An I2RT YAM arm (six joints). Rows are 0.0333 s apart.
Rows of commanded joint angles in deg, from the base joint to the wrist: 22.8 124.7 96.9 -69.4 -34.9 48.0; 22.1 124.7 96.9 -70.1 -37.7 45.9; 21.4 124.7 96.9 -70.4 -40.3 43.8; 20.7 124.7 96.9 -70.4 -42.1 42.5; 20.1 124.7 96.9 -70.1 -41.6 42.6; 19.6 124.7 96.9 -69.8 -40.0 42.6; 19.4 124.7 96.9 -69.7 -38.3 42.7; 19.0 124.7 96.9 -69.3 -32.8 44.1
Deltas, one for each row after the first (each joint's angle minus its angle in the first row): -0.7 0.0 0.0 -0.7 -2.8 -2.1; -1.4 0.0 0.0 -1.0 -5.4 -4.2; -2.1 0.0 0.0 -1.0 -7.2 -5.5; -2.7 0.0 0.0 -0.7 -6.7 -5.4; -3.2 0.0 0.0 -0.4 -5.1 -5.4; -3.4 0.0 0.0 -0.3 -3.4 -5.3; -3.8 0.0 0.0 0.1 2.1 -3.9
